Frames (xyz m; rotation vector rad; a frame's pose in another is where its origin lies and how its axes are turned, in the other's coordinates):
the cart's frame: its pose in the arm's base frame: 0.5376 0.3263 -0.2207 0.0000 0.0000 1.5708
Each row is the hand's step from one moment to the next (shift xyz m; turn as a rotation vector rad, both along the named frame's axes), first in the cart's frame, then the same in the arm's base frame.
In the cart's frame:
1: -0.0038 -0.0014 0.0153 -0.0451 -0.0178 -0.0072
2: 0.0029 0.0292 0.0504 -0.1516 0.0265 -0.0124
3: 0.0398 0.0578 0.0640 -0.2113 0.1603 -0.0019
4: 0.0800 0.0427 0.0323 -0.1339 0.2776 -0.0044
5: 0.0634 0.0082 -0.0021 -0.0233 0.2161 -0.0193
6: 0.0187 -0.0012 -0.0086 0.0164 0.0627 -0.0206
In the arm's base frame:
1: 0.0014 -0.0038 0.0153 0.0178 -0.0451 -0.0072
2: -0.0292 0.0029 0.0504 -0.0265 -0.1516 -0.0124
3: -0.0578 0.0398 0.0640 -0.1603 -0.2113 -0.0019
4: -0.0427 0.0800 0.0323 -0.2776 -0.1339 -0.0044
5: -0.0082 0.0634 -0.0021 -0.2161 -0.0233 -0.0193
6: 0.0012 0.0187 -0.0086 -0.0627 0.0164 -0.0206

